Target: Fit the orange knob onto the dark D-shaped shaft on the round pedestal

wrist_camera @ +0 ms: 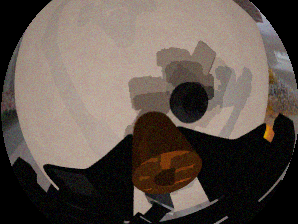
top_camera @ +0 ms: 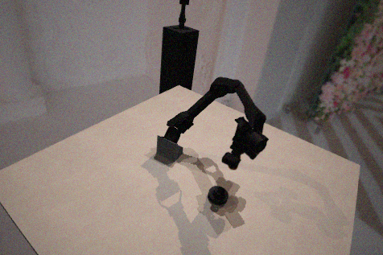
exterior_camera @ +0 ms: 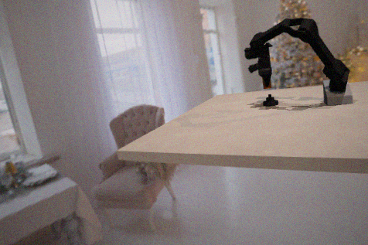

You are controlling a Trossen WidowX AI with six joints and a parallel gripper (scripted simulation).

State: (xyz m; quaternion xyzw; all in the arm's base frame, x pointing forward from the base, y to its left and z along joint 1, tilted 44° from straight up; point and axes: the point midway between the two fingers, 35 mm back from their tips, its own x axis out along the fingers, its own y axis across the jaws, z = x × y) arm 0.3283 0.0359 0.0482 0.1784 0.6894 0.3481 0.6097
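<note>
My gripper tip is 10 mm short of the dark round pedestal, 90 mm to the left of it and 90 mm above it. Also, from my gripper tip: orange knob (20 mm above).
</note>
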